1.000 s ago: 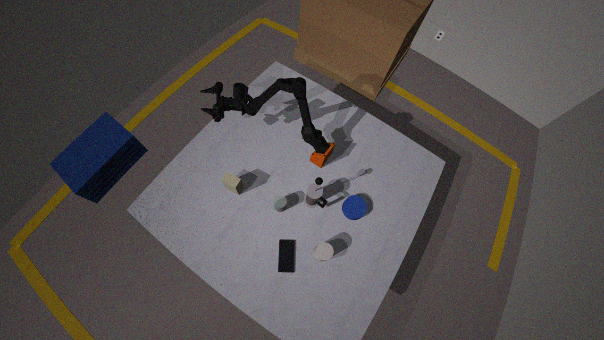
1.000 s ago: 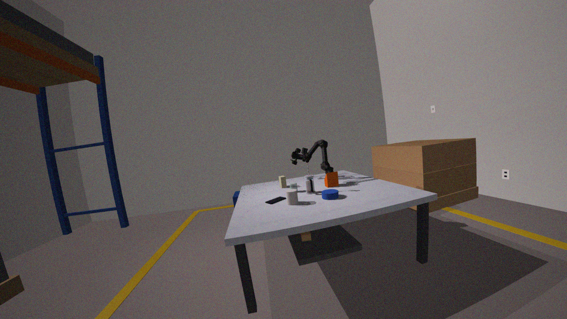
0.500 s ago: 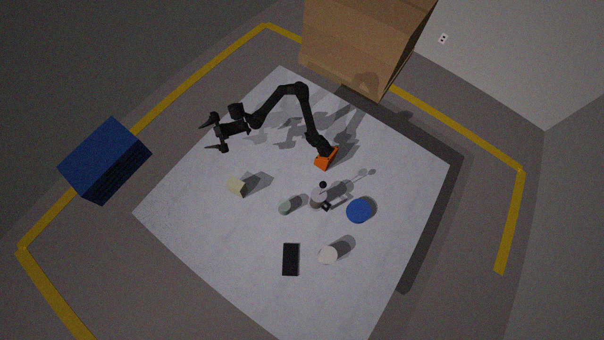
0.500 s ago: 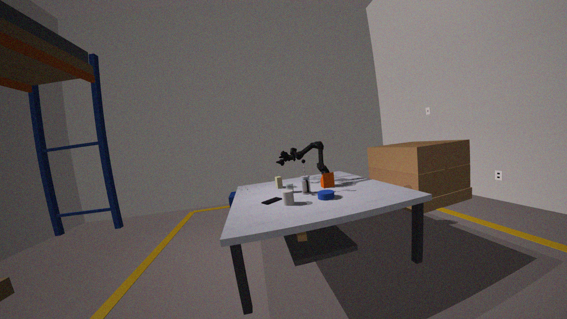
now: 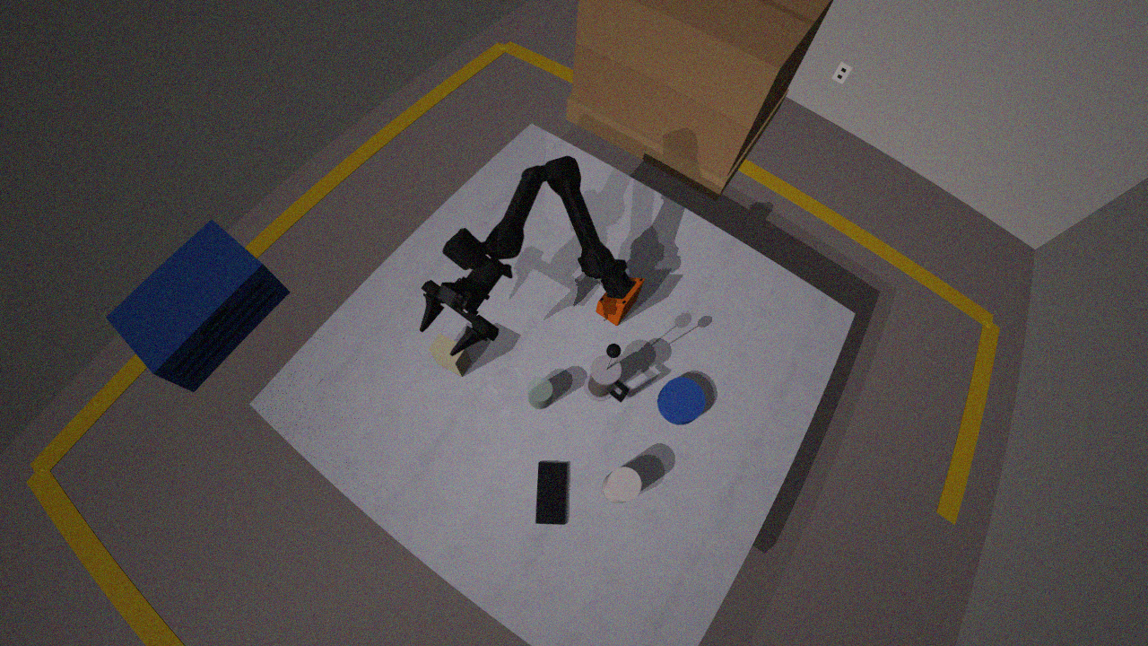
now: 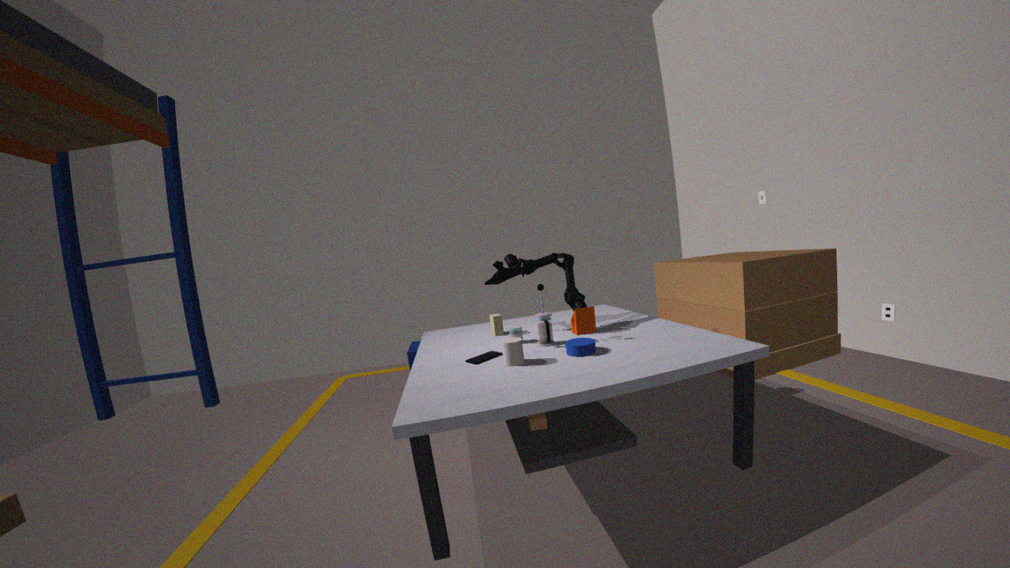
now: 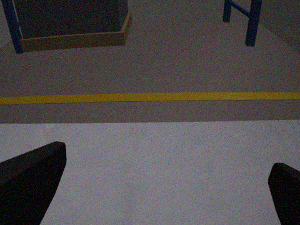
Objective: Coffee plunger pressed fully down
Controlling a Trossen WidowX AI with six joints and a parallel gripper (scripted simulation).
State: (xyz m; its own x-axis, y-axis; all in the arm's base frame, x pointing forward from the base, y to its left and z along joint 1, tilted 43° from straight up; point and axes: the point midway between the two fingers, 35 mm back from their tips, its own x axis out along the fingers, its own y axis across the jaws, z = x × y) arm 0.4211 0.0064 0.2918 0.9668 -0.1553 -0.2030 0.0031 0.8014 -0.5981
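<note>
My gripper tip is now 23 cm past the coffee press, 31 cm to the right of it and 16 cm above it. Also, from my gripper tip: cream block 4 cm behind, 5 cm to the right, 24 cm below.
</note>
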